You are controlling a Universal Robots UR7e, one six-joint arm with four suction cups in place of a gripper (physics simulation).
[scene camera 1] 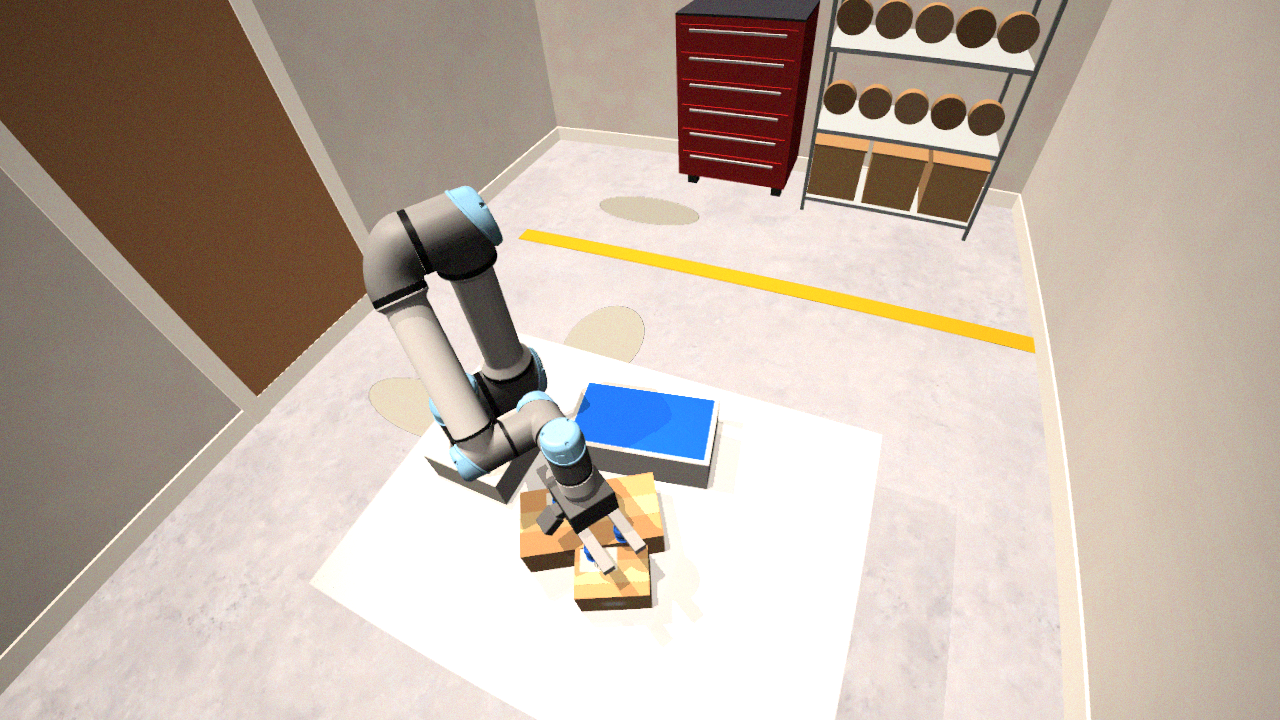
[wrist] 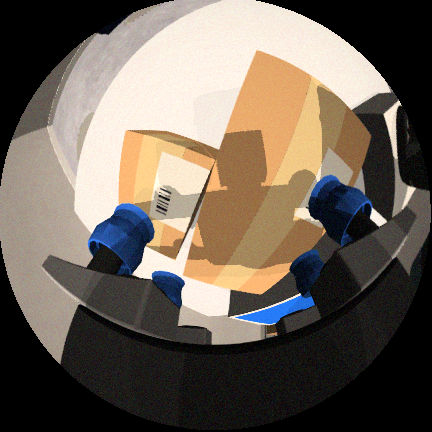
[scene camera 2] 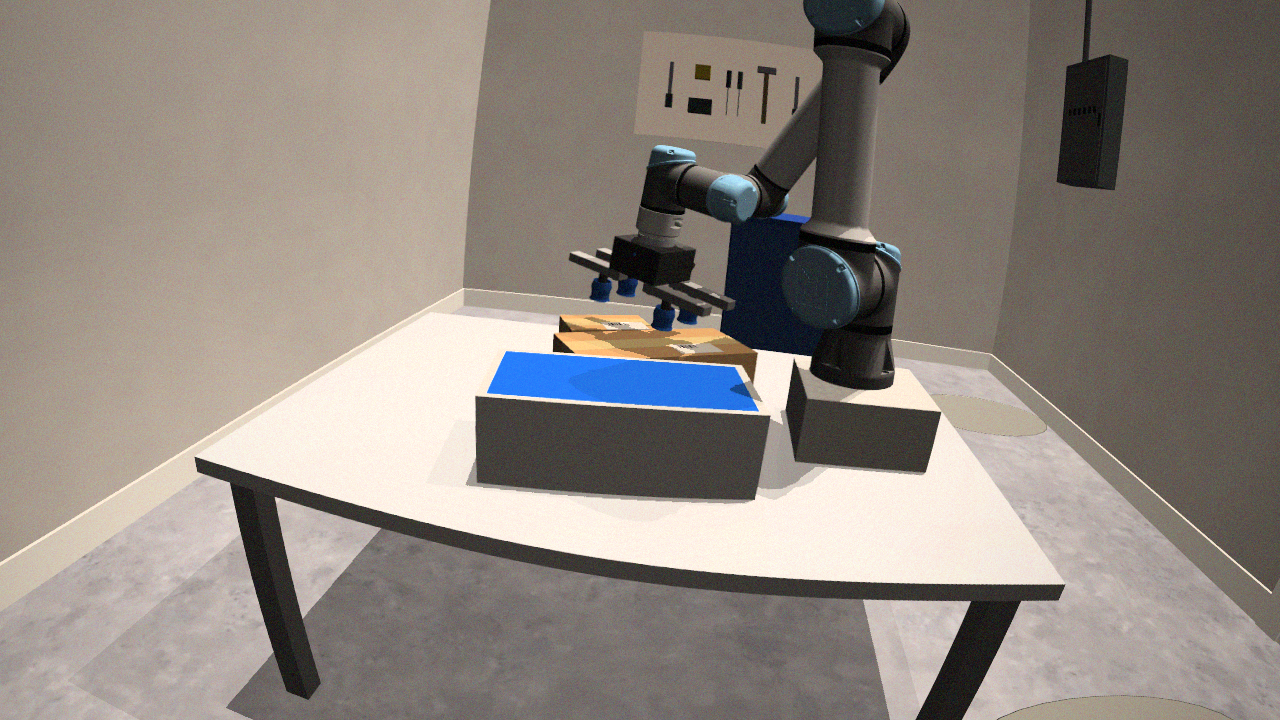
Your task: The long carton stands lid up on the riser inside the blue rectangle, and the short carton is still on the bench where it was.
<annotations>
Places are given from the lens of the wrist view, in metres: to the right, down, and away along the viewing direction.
my suction head (wrist: 126, 232): -0.04, 0.01, 0.06
long carton (wrist: 287, 130): 0.06, -0.07, 0.08
riser (wrist: 282, 297): 0.13, 0.16, 0.20
short carton (wrist: 165, 174): -0.05, -0.04, 0.12
The marked spots on the long carton and the riser are 0.27 m apart.
</annotations>
